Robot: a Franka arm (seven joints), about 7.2 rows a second.
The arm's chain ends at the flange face. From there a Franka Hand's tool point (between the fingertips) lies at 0.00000 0.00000 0.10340 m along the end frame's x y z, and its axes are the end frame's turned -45 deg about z.
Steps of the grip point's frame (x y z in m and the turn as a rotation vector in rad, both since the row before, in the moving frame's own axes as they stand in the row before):
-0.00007 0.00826 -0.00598 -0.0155 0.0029 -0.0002
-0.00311 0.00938 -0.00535 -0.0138 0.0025 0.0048
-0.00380 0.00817 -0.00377 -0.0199 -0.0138 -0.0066
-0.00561 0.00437 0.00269 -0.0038 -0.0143 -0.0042
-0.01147 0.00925 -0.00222 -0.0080 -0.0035 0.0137
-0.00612 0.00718 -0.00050 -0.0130 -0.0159 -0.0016
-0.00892 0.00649 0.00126 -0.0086 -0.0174 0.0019
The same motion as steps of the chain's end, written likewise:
0.00445 0.00497 -0.00597 -0.0089 0.0130 -0.0002
0.00324 0.00800 -0.00534 -0.0080 0.0115 0.0048
0.00264 0.00600 -0.00374 -0.0238 0.0043 -0.0066
-0.00011 0.00573 0.00270 -0.0128 -0.0074 -0.0042
-0.00189 0.01381 -0.00222 -0.0081 0.0032 0.0137
0.00096 0.00729 -0.00048 -0.0204 -0.0021 -0.0016
-0.00107 0.00900 0.00128 -0.0184 -0.0062 0.0019

